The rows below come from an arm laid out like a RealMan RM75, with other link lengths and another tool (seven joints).
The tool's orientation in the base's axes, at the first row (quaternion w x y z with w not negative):
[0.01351, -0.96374, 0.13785, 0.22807]
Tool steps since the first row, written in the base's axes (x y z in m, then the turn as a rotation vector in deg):
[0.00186, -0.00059, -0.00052, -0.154, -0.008, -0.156]
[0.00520, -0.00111, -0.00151, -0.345, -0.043, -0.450]
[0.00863, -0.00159, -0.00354, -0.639, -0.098, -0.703]
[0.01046, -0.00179, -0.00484, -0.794, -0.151, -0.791]
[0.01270, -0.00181, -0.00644, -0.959, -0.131, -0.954]
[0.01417, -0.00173, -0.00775, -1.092, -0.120, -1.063]
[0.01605, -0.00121, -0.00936, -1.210, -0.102, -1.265]
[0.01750, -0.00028, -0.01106, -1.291, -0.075, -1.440]
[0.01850, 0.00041, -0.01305, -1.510, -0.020, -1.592]
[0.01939, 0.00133, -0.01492, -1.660, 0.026, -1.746]
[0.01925, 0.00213, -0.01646, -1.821, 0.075, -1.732]
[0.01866, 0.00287, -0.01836, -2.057, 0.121, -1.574]
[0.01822, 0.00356, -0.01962, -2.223, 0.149, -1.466]
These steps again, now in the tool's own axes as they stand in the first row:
[0.00198, 0.00004, -0.00040, -0.061, 0.044, 0.206]
[0.00542, -0.00040, -0.00101, -0.085, 0.119, 0.550]
[0.00939, -0.00095, -0.00073, -0.211, 0.242, 0.899]
[0.01158, -0.00130, -0.00038, -0.291, 0.332, 1.041]
[0.01422, -0.00195, 0.00007, -0.366, 0.352, 1.261]
[0.01604, -0.00247, 0.00061, -0.434, 0.373, 1.417]
[0.01823, -0.00354, 0.00128, -0.451, 0.380, 1.651]
[0.01999, -0.00490, 0.00225, -0.450, 0.370, 1.846]
[0.02155, -0.00590, 0.00366, -0.585, 0.371, 2.082]
[0.02291, -0.00710, 0.00503, -0.657, 0.362, 2.290]
[0.02326, -0.00789, 0.00654, -0.814, 0.359, 2.352]
[0.02340, -0.00851, 0.00856, -1.098, 0.385, 2.317]
[0.02341, -0.00910, 0.00995, -1.296, 0.407, 2.295]

